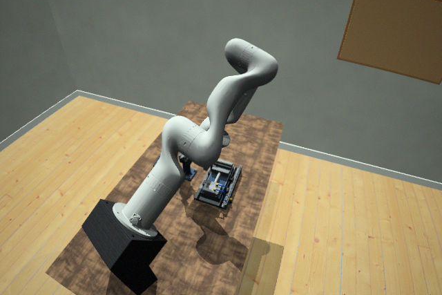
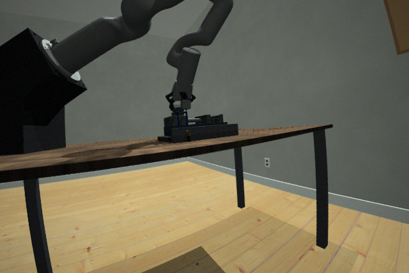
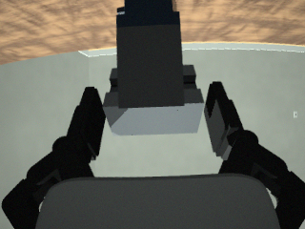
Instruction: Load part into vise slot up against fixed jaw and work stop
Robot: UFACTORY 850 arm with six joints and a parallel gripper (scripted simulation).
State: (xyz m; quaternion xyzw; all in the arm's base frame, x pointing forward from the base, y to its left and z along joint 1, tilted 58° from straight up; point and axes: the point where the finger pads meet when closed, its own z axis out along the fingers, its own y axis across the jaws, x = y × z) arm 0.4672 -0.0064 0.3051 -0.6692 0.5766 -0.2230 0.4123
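The part lies 1 cm below my hand. Also, from my hand: cylinder rod 16 cm to the right, 11 cm behind, 9 cm below; work stop 16 cm to the right, 7 cm below, 1 cm behind; V-block post 11 cm below, 1 cm to the left, 1 cm ahead.
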